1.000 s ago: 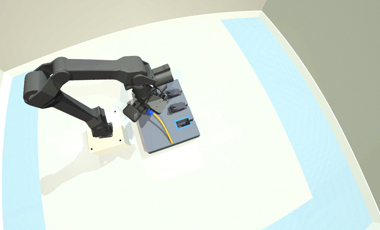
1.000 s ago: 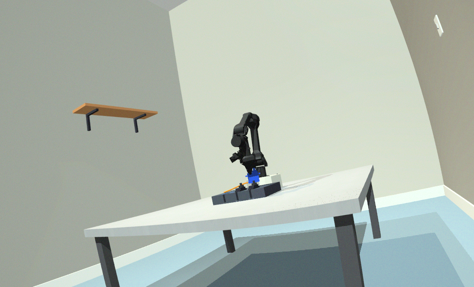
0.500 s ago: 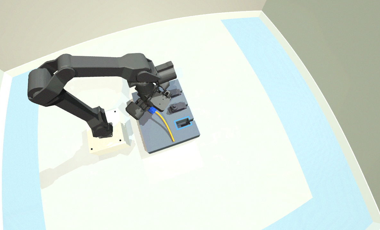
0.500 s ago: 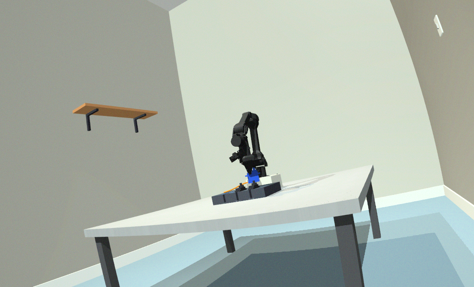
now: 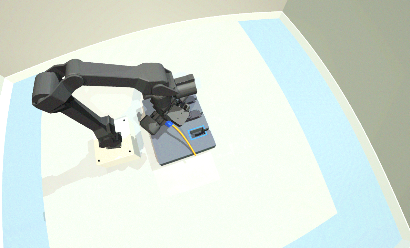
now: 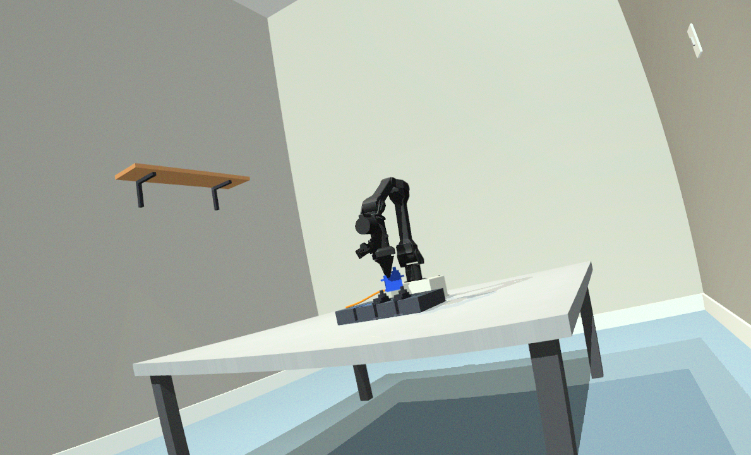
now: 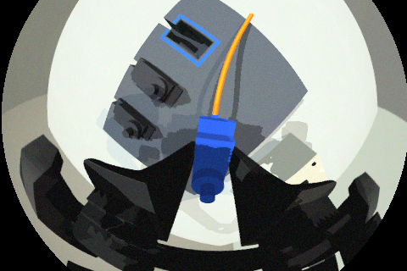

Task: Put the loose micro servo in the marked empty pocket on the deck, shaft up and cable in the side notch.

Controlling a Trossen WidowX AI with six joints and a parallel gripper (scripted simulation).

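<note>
My gripper tip is now 100 mm above the dark grey deck and 10 mm past it.
</note>
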